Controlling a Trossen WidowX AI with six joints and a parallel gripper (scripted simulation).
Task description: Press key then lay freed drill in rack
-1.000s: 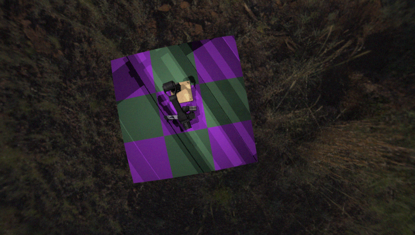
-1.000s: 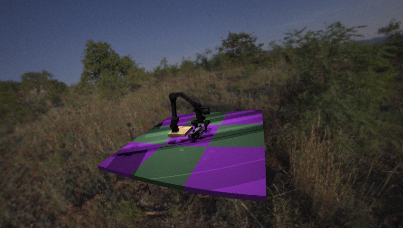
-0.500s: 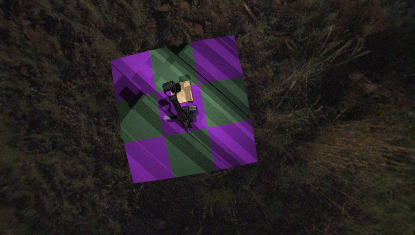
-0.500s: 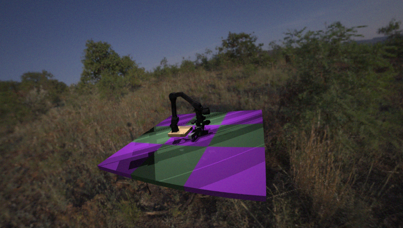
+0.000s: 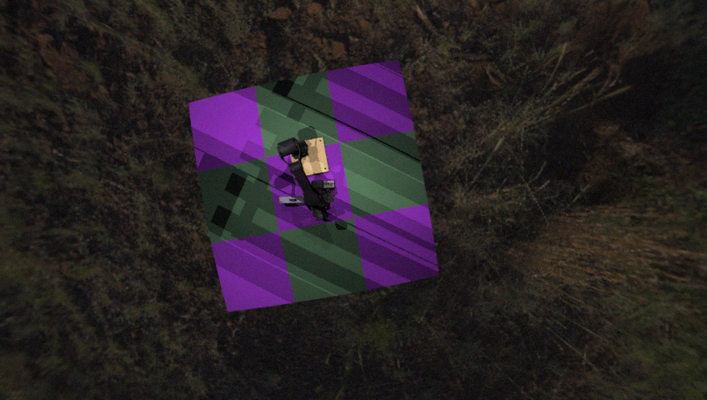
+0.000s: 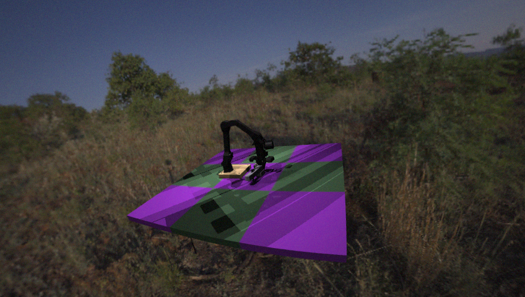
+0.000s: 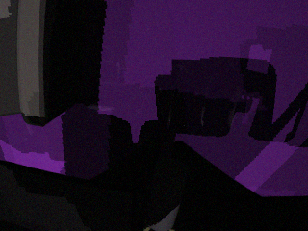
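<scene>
The drill is 10 mm behind my gripper tip, 50 mm to the right of it and 30 mm above it. Round my gripper tip: grey block: 60 mm behind, 60 mm to the left.
</scene>
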